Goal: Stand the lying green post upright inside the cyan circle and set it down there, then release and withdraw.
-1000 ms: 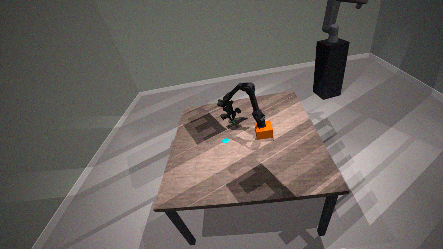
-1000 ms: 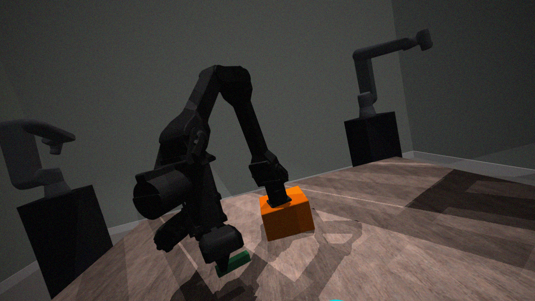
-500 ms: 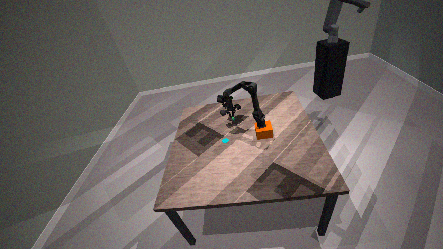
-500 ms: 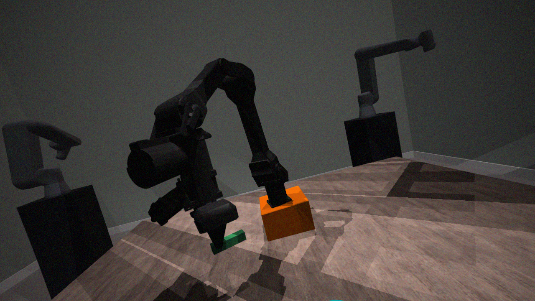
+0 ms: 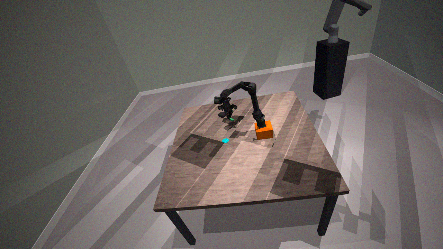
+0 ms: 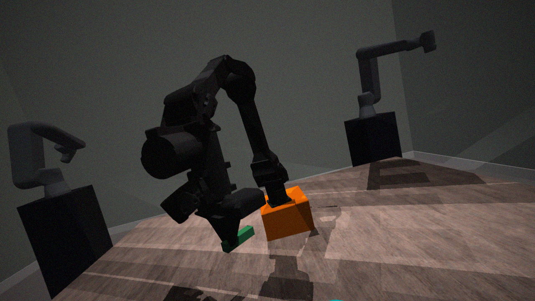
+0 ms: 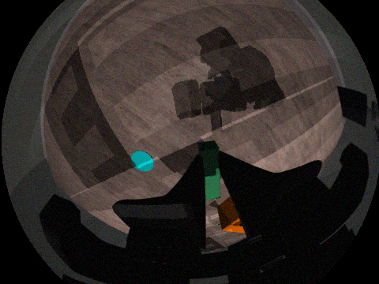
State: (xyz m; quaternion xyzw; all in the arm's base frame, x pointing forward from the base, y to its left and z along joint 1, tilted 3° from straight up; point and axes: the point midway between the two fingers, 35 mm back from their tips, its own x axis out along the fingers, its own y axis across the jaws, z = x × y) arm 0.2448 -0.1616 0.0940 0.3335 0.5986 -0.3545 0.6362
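Right now the green post is 2 cm to the left of my gripper tip and 1 cm behind it. From my gripper tip the other things lie so: cyan circle 14 cm to the left, 13 cm below, 9 cm ahead.
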